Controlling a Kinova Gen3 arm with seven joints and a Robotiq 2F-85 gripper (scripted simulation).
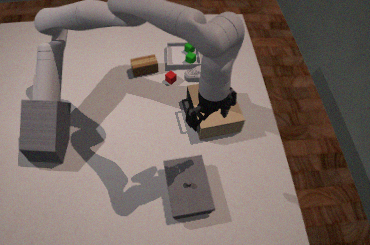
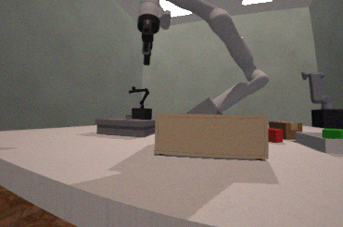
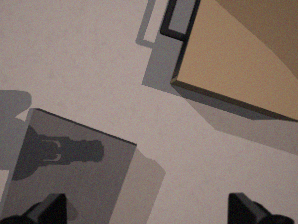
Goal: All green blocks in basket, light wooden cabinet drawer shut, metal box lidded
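Right now my hand is 460 mm to the right of the cardboard box, 220 mm above it and 190 mm past it. Also, from my hand: metal box: 230 mm below, 100 mm to the right, 60 mm behind; light wooden cabinet: 220 mm below, 200 mm to the left, 60 mm ahead; red block: 390 mm to the left, 240 mm below, 80 mm behind.
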